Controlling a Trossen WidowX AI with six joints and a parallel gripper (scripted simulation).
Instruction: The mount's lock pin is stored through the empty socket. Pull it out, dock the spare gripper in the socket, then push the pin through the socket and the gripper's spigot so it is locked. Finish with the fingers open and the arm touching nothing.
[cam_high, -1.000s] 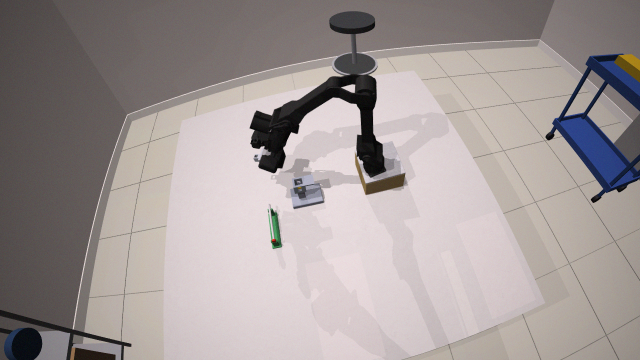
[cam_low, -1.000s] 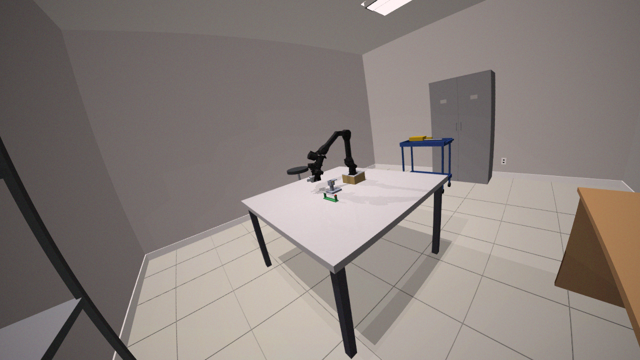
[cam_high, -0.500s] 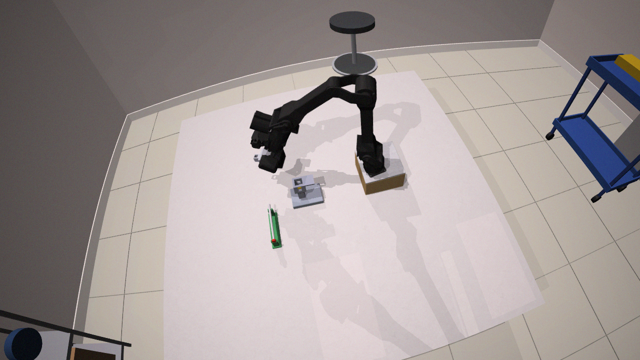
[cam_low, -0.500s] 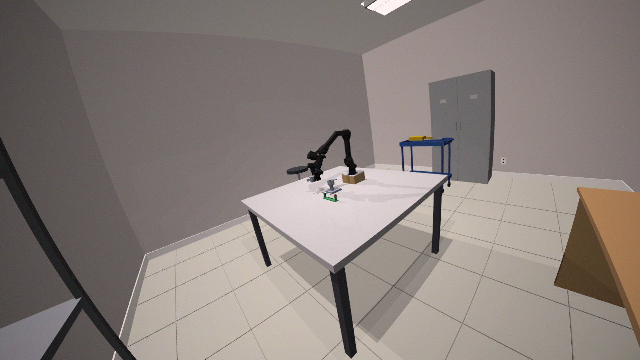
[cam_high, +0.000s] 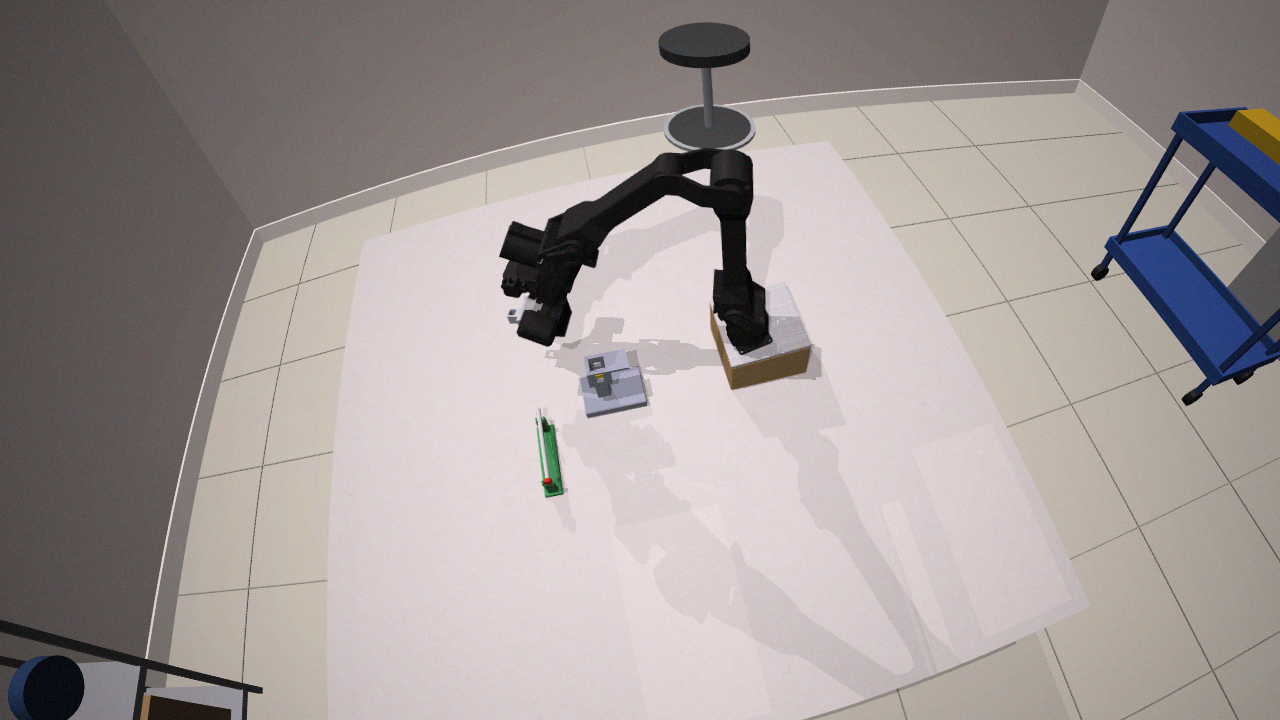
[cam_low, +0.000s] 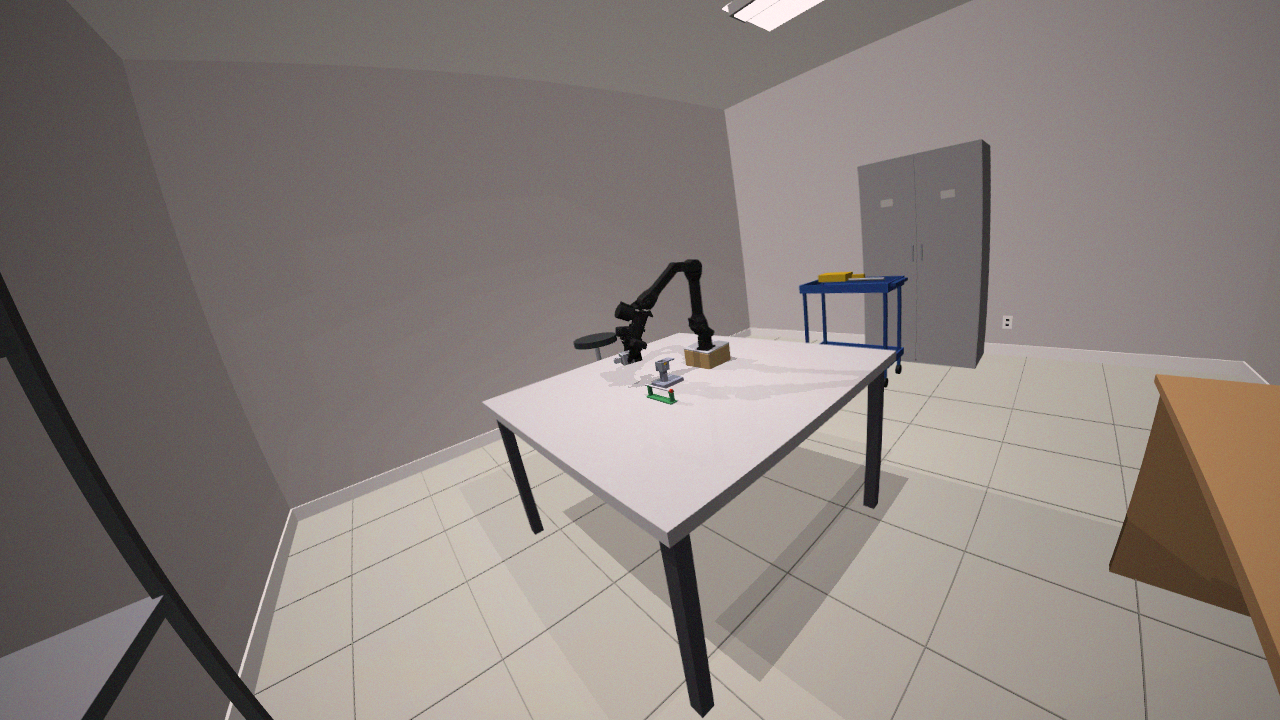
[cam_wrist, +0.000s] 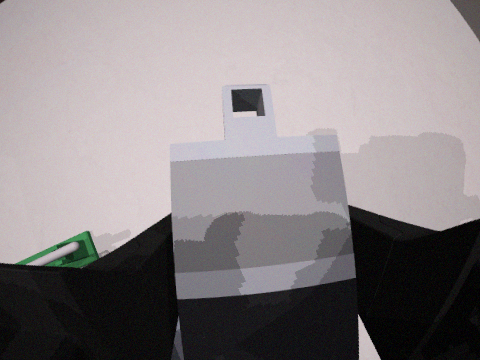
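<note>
The grey mount lies 13 cm to the left of my gripper tip, 8 cm behind it and 6 cm below it. The rest, counted from my gripper tip: green pin rest (22 cm to the left, 9 cm below, 6 cm ahead); then spare gripper (1 cm above).
</note>
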